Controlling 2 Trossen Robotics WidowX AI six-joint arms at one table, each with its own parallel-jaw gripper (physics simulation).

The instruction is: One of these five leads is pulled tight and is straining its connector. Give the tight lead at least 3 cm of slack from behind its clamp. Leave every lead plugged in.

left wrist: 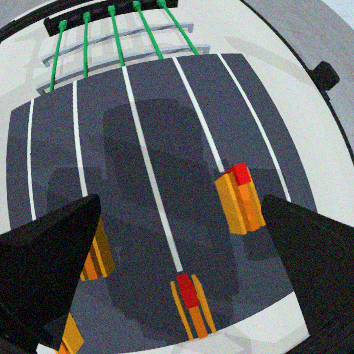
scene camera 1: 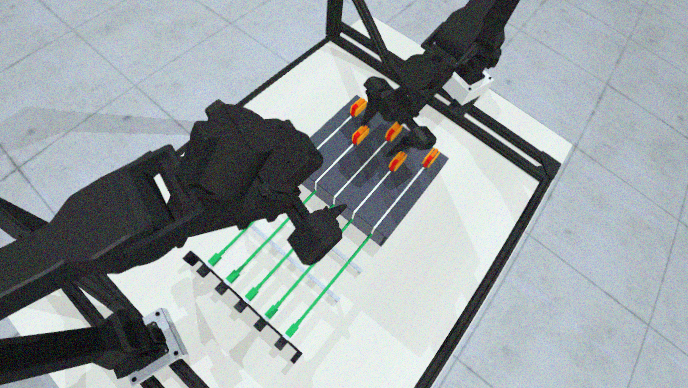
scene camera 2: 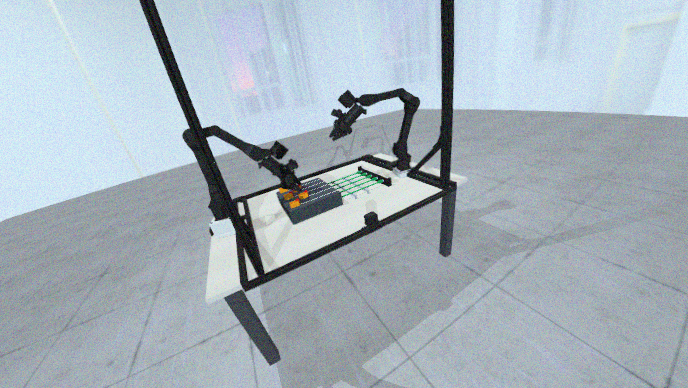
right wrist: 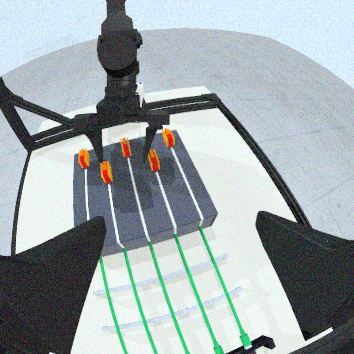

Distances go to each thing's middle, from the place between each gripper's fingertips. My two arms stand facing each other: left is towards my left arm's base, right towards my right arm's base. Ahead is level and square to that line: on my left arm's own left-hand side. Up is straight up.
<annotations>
I see the connector [left wrist: 98, 261] 60 mm ahead of my left hand, 20 mm to the left of it and 40 mm below it.
My right gripper is now 23 cm to the right of the connector, 21 cm above it and 1 cm past it.
</annotations>
